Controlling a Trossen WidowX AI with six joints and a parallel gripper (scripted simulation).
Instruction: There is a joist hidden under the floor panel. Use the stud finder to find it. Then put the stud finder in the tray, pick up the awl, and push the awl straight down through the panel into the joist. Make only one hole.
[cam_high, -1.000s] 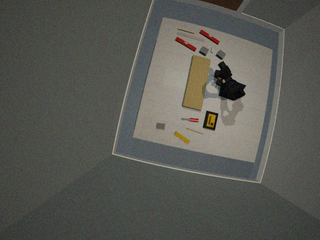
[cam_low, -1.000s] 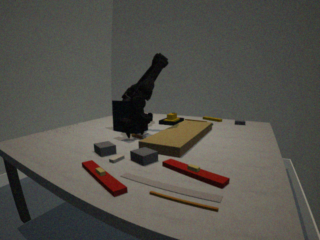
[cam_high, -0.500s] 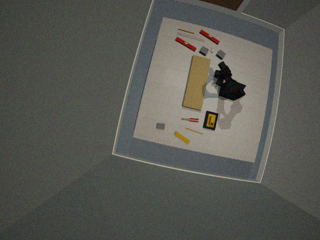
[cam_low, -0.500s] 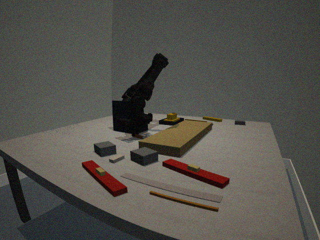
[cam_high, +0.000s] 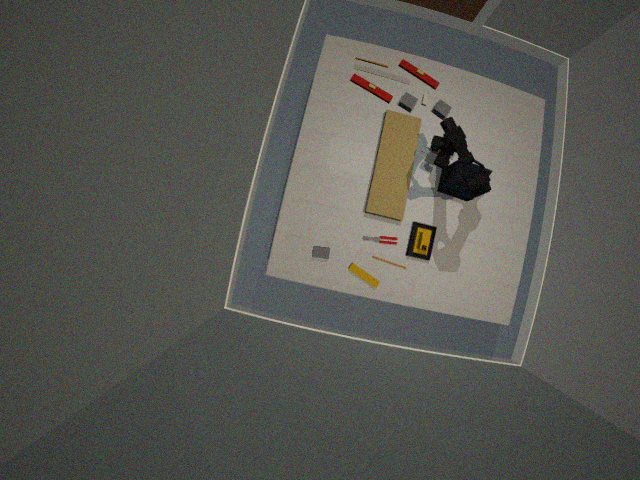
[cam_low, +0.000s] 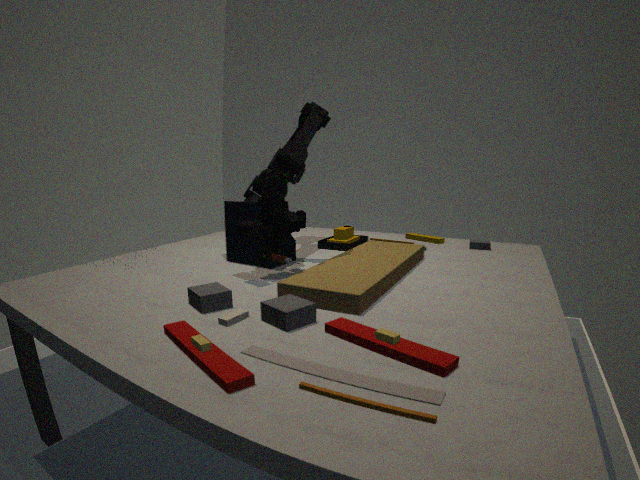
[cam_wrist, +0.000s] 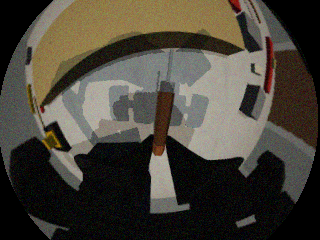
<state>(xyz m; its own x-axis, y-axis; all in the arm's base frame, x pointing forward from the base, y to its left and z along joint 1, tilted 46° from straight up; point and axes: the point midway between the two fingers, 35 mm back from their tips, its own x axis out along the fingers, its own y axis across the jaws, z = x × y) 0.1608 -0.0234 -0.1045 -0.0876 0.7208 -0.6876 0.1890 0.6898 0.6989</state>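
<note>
The awl lies 5 cm ahead of my gripper tip and 1 cm to the right of it. Also, from my gripper tip: pale ruler (38 cm ahead, 36 cm to the right, 4 cm below); then yellow stud finder (44 cm to the left, 2 cm behind, 1 cm above); then black tray (43 cm to the left, 3 cm below, 2 cm behind).
</note>
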